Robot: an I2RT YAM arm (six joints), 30 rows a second.
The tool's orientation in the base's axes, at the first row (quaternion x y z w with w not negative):
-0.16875, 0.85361, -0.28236, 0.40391
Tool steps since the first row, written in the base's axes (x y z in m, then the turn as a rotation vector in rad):
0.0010, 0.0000, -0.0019, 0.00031, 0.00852, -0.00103
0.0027, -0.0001, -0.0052, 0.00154, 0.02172, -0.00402
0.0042, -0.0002, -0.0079, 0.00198, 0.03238, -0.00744
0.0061, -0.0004, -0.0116, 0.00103, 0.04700, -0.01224
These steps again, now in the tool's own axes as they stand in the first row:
0.0005, 0.0011, 0.0018, -0.00398, 0.00729, -0.00217
0.0015, 0.0030, 0.0048, -0.00977, 0.01941, -0.00423
0.0022, 0.0045, 0.0074, -0.01351, 0.02985, -0.00581
0.0033, 0.0065, 0.0109, -0.01762, 0.04434, -0.00915

